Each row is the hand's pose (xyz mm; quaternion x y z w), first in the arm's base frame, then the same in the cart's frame.
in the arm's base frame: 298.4 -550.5 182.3 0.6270 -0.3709 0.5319 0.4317
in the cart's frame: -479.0 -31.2 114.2 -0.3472 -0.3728 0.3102 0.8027
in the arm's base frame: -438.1 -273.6 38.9 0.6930 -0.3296 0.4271 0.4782
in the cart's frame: -339.7 -74.6 -672.1 -0.2927 -0.4692 0.2269 0.8017
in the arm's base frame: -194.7 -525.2 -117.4 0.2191 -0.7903 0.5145 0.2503
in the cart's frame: -630.2 -143.8 -431.7 -0.6908 -0.2526 0.5618 0.3787
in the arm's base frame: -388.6 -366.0 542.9 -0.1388 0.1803 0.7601 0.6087
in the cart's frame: -145.4 366.5 -491.3 -0.4729 0.4545 -0.2070 0.7259
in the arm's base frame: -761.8 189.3 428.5 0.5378 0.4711 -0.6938 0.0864
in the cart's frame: 252.5 99.4 -972.0 0.6602 -0.5653 -0.4946 0.0032
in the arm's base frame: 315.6 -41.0 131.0 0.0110 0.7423 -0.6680 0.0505
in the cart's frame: -76.8 -337.1 29.7 -0.6245 0.0794 0.7422 0.2299
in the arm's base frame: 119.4 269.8 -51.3 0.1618 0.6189 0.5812 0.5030
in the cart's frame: 82.7 -586.1 -254.7 0.0481 0.3707 -0.3921 0.8406
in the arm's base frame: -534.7 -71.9 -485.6 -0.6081 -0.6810 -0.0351 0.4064
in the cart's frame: -453.9 -574.2 -921.9 0.9323 0.0142 0.0409 0.3591
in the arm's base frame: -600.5 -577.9 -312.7 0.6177 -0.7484 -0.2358 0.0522
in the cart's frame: -789.0 -157.5 -856.2 -0.1963 -0.8754 0.4402 0.0386
